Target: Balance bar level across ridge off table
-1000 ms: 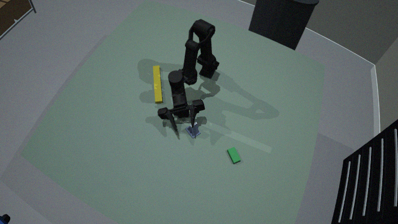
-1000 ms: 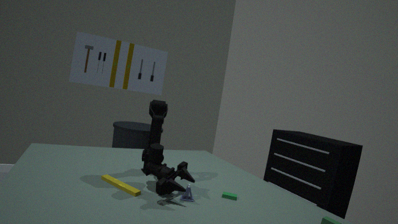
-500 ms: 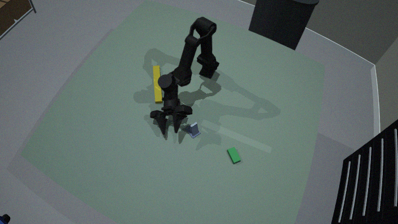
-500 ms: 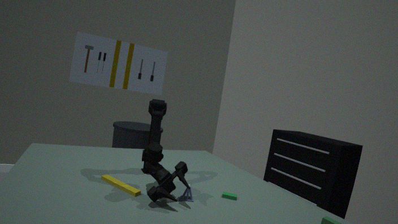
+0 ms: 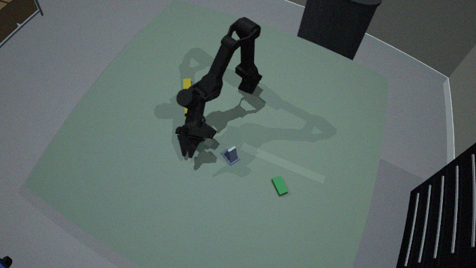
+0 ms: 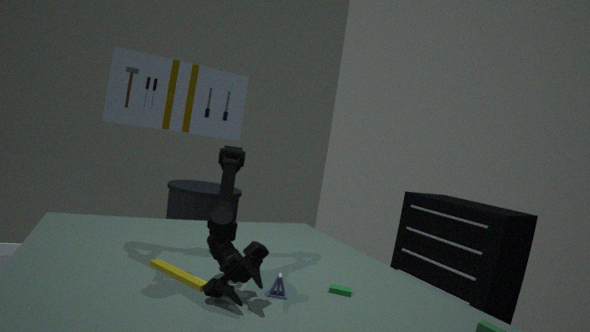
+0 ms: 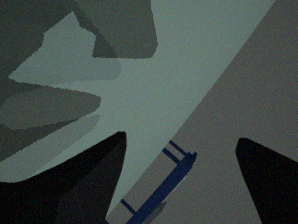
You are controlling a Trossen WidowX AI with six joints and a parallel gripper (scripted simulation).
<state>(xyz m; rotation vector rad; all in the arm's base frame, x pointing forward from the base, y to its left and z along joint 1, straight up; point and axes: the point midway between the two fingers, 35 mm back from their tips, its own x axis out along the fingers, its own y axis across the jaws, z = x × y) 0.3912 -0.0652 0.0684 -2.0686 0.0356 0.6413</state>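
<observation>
Right now the yellow bar is 24 cm behind my gripper tip, 13 cm to the right of it and 4 cm below it.
</observation>
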